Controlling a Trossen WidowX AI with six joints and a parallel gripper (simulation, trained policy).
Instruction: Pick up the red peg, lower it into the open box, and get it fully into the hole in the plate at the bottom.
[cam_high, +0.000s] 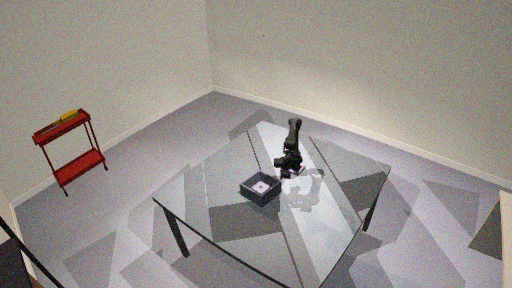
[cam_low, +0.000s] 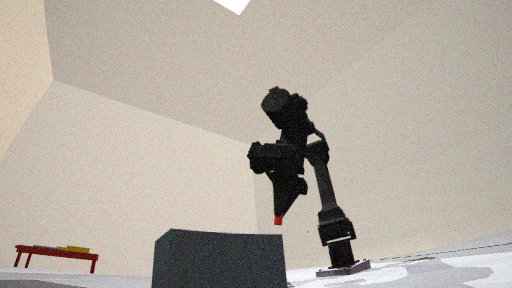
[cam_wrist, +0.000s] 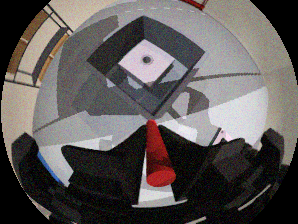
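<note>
Right now the plate is 10 cm to the right of my gripper tip, 8 cm below it and 8 cm ahead of it. Also, from my gripper tip: dark open box (10 cm to the right, 10 cm below, 8 cm ahead); then red peg (3 cm above).
</note>
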